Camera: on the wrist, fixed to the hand. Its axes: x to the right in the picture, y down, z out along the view.
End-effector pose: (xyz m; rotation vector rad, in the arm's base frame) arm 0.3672 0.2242 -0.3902 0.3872 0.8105 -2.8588
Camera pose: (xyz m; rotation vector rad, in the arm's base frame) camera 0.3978 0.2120 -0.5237 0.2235 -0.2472 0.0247
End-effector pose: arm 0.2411 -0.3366 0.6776 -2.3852 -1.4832 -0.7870
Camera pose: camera 0.2820 -0.4174 0.7812 -1.6290 2.1545 0.6582
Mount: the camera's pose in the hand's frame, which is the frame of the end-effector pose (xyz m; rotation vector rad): 0.0095 0.0827 -0.1095 -0.0161 -0.5129 3.0165
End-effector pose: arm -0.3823 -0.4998 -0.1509 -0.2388 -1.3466 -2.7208
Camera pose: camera -0.3895 -0.6372 -0.1500 -1.2582 0.1192 0.0466
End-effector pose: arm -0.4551 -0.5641 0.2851 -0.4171 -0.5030 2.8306
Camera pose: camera -0.4441 -0.6042 0.1540 0.0277 -0.2187 -0.3602
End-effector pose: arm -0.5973 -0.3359 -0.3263 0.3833 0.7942 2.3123
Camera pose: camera -0.6948 -0.4275 -0.3582 -0.9654 0.4095 -0.7185
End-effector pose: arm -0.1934 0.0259 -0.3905 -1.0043 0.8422 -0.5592
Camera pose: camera -0.2752 0.0009 -0.4982 0.8170 0.8934 2.1129
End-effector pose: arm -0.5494 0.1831 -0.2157 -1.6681 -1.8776 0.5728
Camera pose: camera -0.4161 0.1984 -0.1855 1.7892 -1.4093 -1.0096
